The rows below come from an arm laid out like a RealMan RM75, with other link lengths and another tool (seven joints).
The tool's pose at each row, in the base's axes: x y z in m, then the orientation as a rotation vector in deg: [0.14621 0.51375 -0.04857 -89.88 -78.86 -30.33]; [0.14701 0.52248 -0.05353 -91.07 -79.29 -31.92]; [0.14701 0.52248 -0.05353 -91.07 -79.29 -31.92]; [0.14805 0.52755 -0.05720 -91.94 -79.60 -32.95]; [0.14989 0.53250 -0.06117 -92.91 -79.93 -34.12]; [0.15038 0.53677 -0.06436 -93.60 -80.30 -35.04]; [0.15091 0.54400 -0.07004 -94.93 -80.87 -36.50]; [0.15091 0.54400 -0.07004 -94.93 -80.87 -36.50]
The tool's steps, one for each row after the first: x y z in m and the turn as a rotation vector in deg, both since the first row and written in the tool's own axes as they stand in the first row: [0.00070 0.00328 0.00950 -1.80 -0.15 -0.53]; [0.00070 0.00328 0.00950 -1.80 -0.15 -0.53]; [0.00063 0.00601 0.01523 -3.04 -0.32 -0.85]; [0.00046 0.00958 0.02078 -4.43 -0.50 -1.22]; [0.00021 0.01155 0.02575 -5.49 -0.68 -1.59]; [-0.00052 0.01472 0.03437 -7.32 -1.08 -2.10]; [-0.00052 0.01472 0.03437 -7.32 -1.08 -2.10]
